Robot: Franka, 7 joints.
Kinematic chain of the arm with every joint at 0, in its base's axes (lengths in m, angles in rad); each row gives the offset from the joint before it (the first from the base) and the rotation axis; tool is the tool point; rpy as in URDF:
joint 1: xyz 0 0 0.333 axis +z
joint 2: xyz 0 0 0 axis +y
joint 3: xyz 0 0 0.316 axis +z
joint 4: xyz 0.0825 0 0 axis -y
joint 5: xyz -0.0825 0 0.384 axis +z
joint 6: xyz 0 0 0 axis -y
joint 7: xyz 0.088 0 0 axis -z
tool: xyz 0 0 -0.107 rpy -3.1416 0 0
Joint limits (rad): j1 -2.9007..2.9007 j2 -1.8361..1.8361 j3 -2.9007..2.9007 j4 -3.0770..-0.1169 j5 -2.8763..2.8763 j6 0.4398..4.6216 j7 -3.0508..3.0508
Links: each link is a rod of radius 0.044 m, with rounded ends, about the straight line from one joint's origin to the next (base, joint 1, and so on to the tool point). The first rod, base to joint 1, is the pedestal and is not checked.
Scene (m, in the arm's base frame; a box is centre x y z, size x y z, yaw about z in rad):
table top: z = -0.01
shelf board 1: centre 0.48 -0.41 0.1 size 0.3 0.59 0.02 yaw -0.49
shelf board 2: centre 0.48 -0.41 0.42 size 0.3 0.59 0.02 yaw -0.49
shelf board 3: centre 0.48 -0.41 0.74 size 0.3 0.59 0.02 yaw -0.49
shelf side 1: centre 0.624 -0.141 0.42 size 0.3 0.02 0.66 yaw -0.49
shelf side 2: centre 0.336 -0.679 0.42 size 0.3 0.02 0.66 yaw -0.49
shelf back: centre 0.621 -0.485 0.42 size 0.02 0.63 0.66 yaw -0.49
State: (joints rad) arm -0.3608 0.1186 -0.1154 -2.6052 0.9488 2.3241 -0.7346
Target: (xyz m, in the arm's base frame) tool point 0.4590 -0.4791 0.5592
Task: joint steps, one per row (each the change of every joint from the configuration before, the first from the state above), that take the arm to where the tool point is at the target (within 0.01 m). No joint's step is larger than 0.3 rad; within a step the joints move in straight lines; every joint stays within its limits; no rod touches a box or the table.
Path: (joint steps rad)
1: -0.2572 -0.2955 -0.1222 -0.0761 0.0682 -0.0359 0.0439
2: -0.2571 -0.2955 -0.1222 -0.0760 0.0681 -0.0360 0.0439
3: 0.0799 -0.0805 0.0193 0.1507 -0.1023 -0.0068 -0.0439
4: 0.0800 -0.0804 0.0194 0.1508 -0.1023 -0.0068 -0.0439
5: 0.0580 0.2743 0.0147 0.2563 0.0176 0.0936 0.0000
6: 0.0580 0.2743 0.0148 0.2562 0.0176 0.0936 0.0000
7: 0.0580 0.2743 0.0147 0.2563 0.0175 0.0936 0.0000

